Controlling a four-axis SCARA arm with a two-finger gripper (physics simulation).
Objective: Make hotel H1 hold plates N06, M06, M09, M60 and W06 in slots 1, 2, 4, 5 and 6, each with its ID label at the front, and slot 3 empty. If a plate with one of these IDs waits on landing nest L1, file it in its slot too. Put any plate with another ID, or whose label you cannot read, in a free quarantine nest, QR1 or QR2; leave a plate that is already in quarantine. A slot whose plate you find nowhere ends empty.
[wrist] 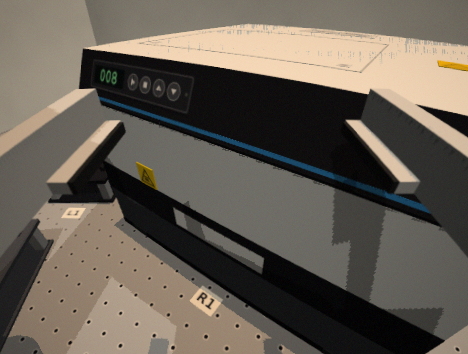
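My gripper [233, 108] is open, with its two fingers at the left and right of the wrist view and no plate between them. Landing nest L1 [82, 199] shows as a small dark part behind and below the left finger. Its L1 label [73, 213] lies on the deck in front. The left finger hides most of the nest, so I cannot tell whether a plate sits there. Hotel H1, its plates and the quarantine nests QR1 and QR2 do not show in this view.
A large instrument [280, 145] with a black front, blue stripe and display reading 008 [108, 77] stands ahead. The R1 label [206, 301] lies on the perforated deck [145, 295] before it. Part of a dark fixture [22, 280] shows at the lower left.
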